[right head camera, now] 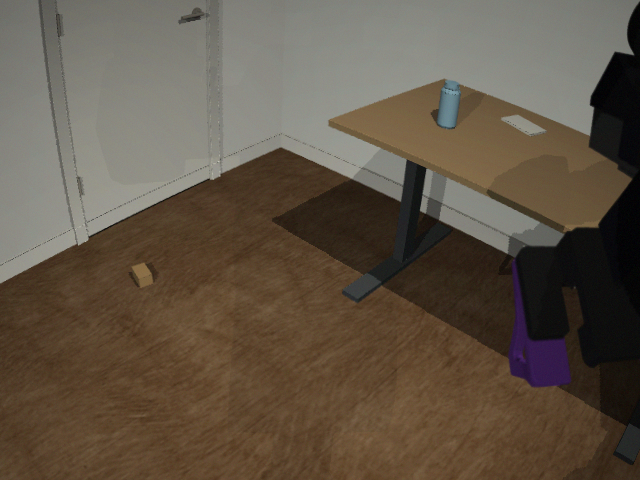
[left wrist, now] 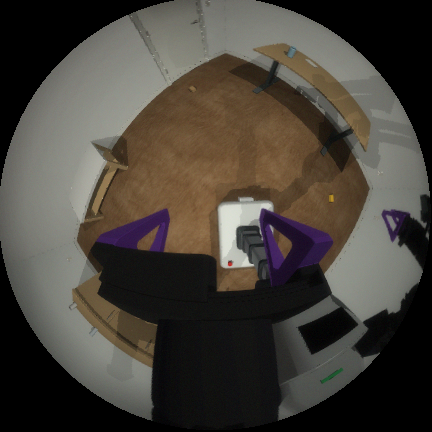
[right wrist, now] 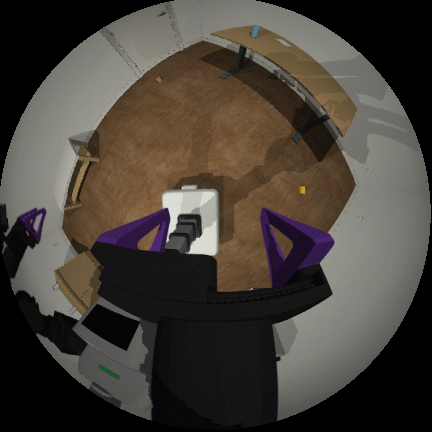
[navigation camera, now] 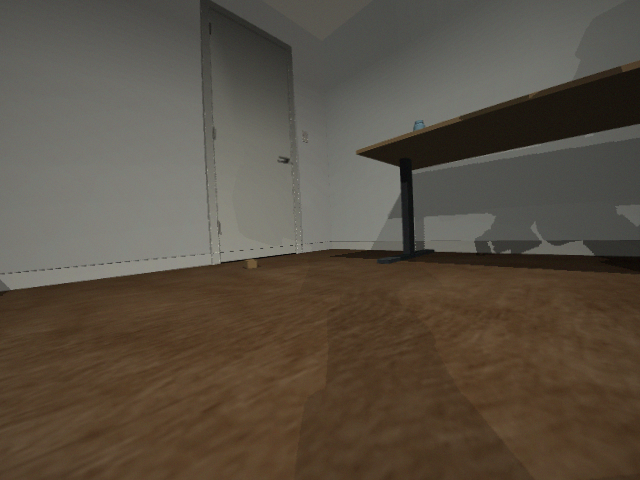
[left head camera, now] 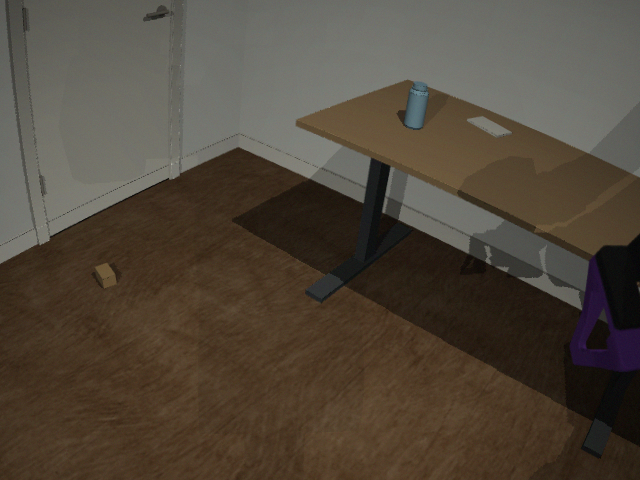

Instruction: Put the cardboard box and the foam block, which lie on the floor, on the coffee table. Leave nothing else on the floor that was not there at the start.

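Places are measured from the left arm's base along level axes (x up, y back, z right), in metres.
Where they show: left gripper, fingertip midpoint: point(left wrist: 213, 213) point(right wrist: 40, 208); right gripper, fingertip midpoint: point(right head camera: 580, 358) point(left wrist: 386, 211) point(right wrist: 214, 212) point(left head camera: 627, 348).
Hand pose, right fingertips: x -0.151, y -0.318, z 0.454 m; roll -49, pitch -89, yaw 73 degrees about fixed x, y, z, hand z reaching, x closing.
Note:
After its pixels a point has its place.
A small brown cardboard box point(left head camera: 105, 275) {y -1.898, x -1.360, z -0.284 m} point(right head camera: 142, 274) {y -1.900, x -1.359, z -0.282 m} point(left wrist: 192, 89) {y -1.891, x -1.368, z -0.283 m} point(right wrist: 159, 80) {y -1.892, x -1.377, z -0.268 m} point(navigation camera: 251, 264) {y -1.886, x -1.385, z -0.273 m} lies on the floor near the door. A small yellow block point(left wrist: 331, 198) {y -0.327, x -1.364, z 1.508 m} point(right wrist: 302, 190) {y -0.325, x -1.365, z 1.506 m}, which looks like the foam block, lies on the floor at the right in both wrist views. The coffee table point(left wrist: 103, 190) {y -0.590, x -1.260, z -1.540 m} point(right wrist: 80, 180) {y -0.595, x -1.264, z -1.514 m} stands by the wall at the left in the wrist views. My left gripper point(left wrist: 213, 213) {y -0.336, x -0.137, z -0.006 m} is open and empty, high above the floor. My right gripper point(right wrist: 214, 212) {y -0.318, x -0.151, z 0.454 m} is open and empty too, far from both objects.
A desk point(left head camera: 361, 124) {y -1.892, x -0.690, z 0.654 m} point(right head camera: 392, 124) {y -1.887, x -0.690, z 0.648 m} point(navigation camera: 465, 134) {y -1.639, x -0.715, z 0.986 m} with dark legs stands along the wall, bearing a blue bottle point(left head camera: 416, 108) {y -1.873, x -0.606, z 0.833 m} point(right head camera: 448, 108) {y -1.873, x -0.610, z 0.834 m} and a flat white item point(left head camera: 489, 126) {y -1.954, x -0.680, z 1.170 m}. A wooden cabinet point(right wrist: 80, 280) {y 0.820, x -0.818, z -1.549 m} stands at the lower left in the right wrist view. My white base point(left wrist: 230, 215) {y -0.201, x -1.150, z 0.076 m} is below the grippers.

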